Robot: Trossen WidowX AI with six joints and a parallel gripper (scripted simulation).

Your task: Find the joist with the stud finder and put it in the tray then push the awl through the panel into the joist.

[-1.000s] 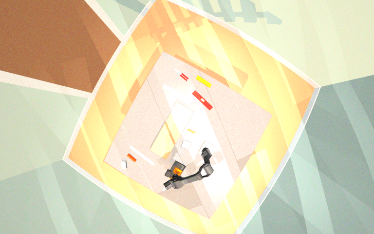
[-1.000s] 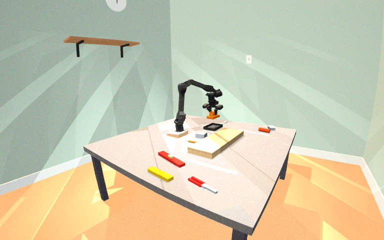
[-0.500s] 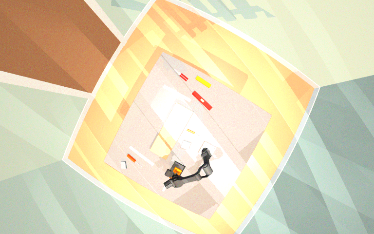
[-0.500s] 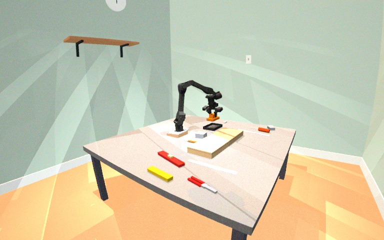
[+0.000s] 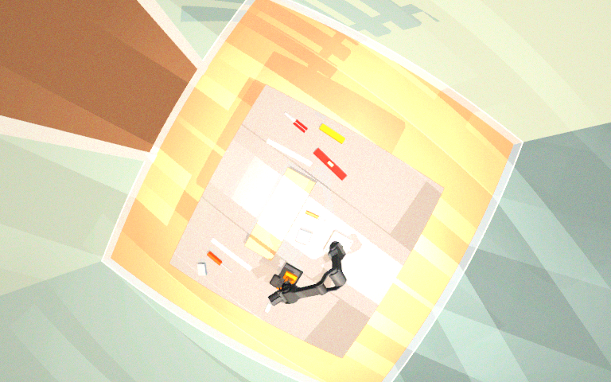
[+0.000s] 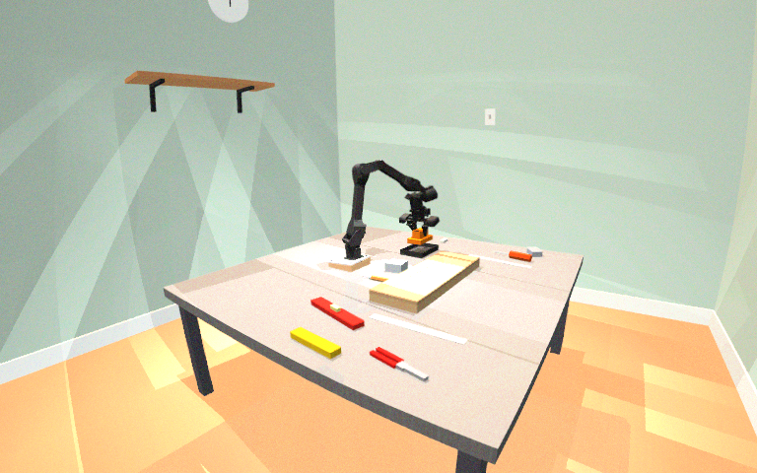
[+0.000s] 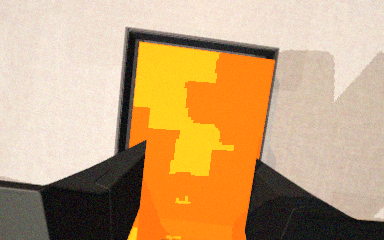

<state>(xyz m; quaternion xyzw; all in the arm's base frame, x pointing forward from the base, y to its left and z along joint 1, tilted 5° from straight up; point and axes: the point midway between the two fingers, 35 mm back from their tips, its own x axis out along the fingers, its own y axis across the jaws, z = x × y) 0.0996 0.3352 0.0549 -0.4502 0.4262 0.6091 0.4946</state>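
Now: the dark grey tray 10 mm to the right of my gripper tip and 60 mm below it. The rest, counted from my gripper tip: grey block: 90 mm ahead, 270 mm to the right, 60 mm below; then awl: 100 mm ahead, 410 mm to the right, 70 mm below; then stud finder: 20 mm to the right, 20 mm above.
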